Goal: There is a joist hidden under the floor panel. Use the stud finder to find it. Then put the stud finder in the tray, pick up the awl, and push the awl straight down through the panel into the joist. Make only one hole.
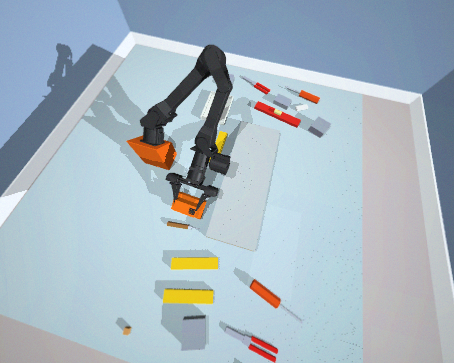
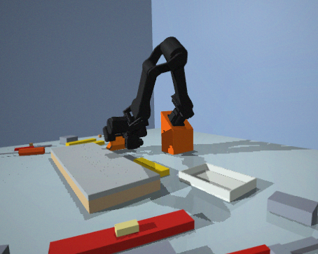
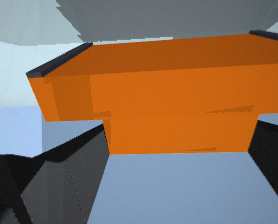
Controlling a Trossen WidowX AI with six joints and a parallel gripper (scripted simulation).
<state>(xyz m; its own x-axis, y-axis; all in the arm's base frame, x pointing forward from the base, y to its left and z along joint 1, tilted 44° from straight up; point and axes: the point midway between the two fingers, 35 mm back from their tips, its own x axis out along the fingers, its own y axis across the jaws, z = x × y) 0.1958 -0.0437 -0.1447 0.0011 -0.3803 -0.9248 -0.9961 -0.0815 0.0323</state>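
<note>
The orange stud finder is 20 mm ahead of my gripper tip and 10 mm below it. The rest, counted from my gripper tip: brown-handled awl 20 mm ahead, 60 mm to the right, 50 mm below; then red level 200 mm ahead, 580 mm to the left, 50 mm below; then white tray 90 mm behind, 500 mm to the left, 50 mm below.
</note>
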